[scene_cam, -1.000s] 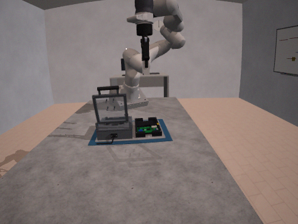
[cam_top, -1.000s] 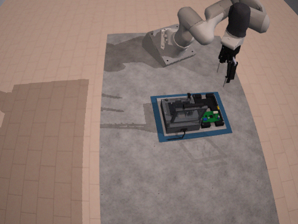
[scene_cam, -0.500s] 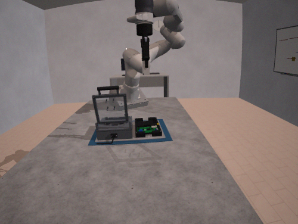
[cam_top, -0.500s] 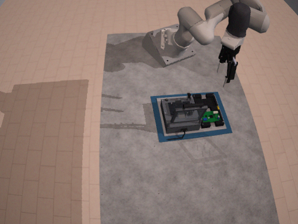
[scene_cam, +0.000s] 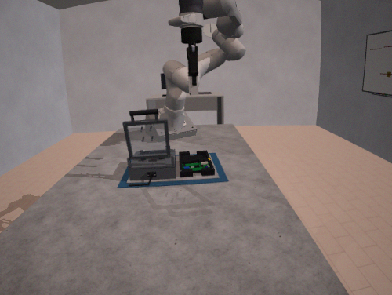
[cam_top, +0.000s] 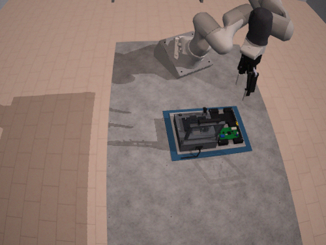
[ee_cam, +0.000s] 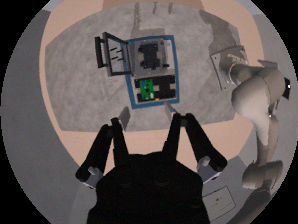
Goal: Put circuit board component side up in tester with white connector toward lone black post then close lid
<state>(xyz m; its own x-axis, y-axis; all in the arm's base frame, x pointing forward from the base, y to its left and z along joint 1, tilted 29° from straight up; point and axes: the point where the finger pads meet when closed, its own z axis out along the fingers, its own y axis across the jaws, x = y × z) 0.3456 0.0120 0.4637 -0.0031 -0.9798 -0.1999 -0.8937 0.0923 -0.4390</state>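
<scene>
Now: hand 31 cm above the green circuit board. Round my hand: tester bed 3 cm behind, 16 cm to the right, 26 cm below; then framed clear lid 8 cm ahead, 17 cm to the right, 15 cm below.
</scene>
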